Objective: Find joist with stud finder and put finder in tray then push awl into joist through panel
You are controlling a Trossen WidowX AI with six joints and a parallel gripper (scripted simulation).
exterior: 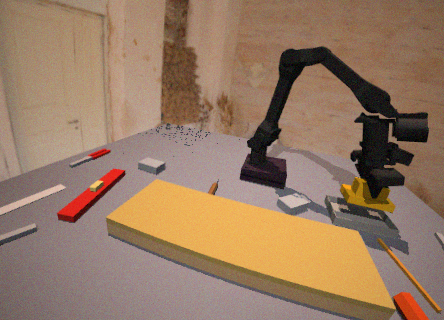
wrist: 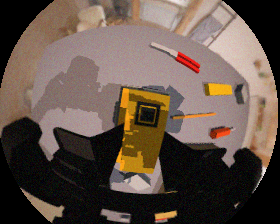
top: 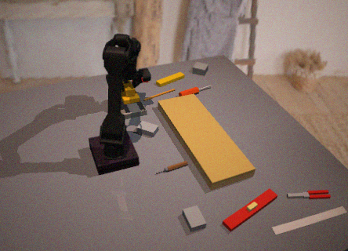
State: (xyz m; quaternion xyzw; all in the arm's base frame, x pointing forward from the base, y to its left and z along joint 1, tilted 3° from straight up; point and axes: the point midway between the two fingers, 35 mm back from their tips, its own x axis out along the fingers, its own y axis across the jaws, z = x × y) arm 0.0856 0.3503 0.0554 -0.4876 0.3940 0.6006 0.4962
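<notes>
My gripper tip is 70 mm above the grey tray and 10 mm to the left of it. The rest, counted from my gripper tip: yellow stud finder 20 mm above, 10 mm to the left; then pencil 160 mm ahead, 80 mm below, 70 mm to the left; then yellow block 240 mm ahead, 190 mm to the left, 70 mm below.
</notes>
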